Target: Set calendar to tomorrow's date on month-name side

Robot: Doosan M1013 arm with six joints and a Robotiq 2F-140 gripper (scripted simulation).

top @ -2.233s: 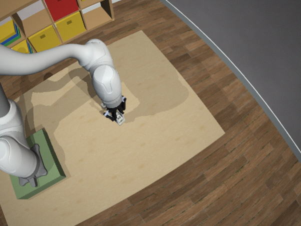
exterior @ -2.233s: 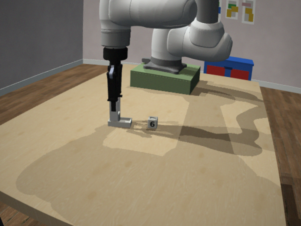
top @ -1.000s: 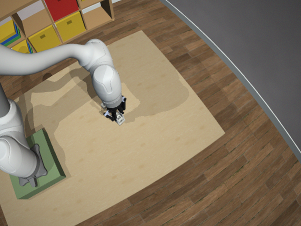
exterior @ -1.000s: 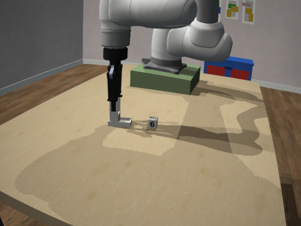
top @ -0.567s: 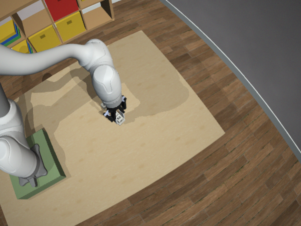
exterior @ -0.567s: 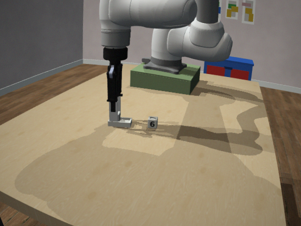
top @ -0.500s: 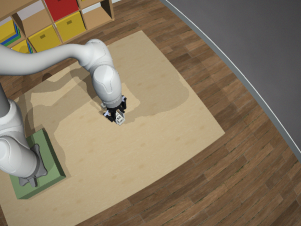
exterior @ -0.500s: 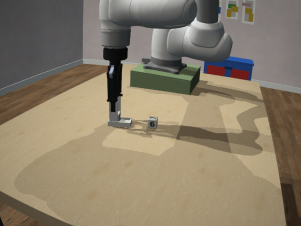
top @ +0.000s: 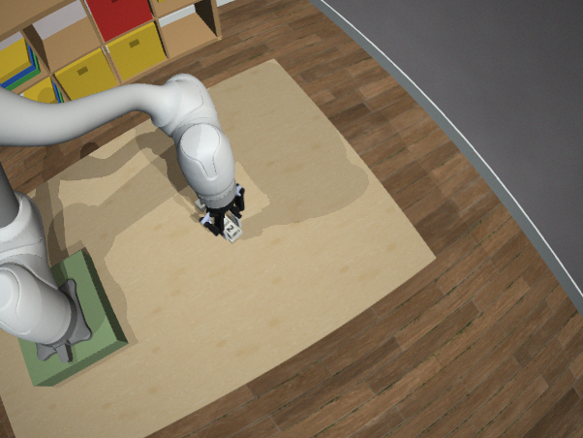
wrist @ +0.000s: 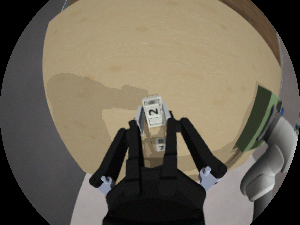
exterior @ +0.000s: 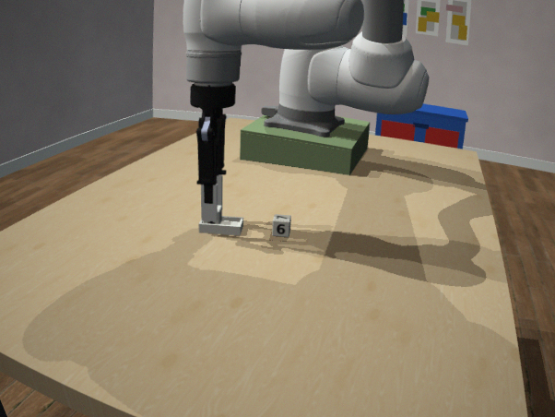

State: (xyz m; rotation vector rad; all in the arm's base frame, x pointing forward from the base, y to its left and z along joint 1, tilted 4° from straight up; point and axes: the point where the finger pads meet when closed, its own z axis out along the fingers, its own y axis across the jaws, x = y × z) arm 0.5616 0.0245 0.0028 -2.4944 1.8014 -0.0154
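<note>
Now: the grey tray 10 mm behind my hand, 20 mm to the left of it and 50 mm below it.
</note>
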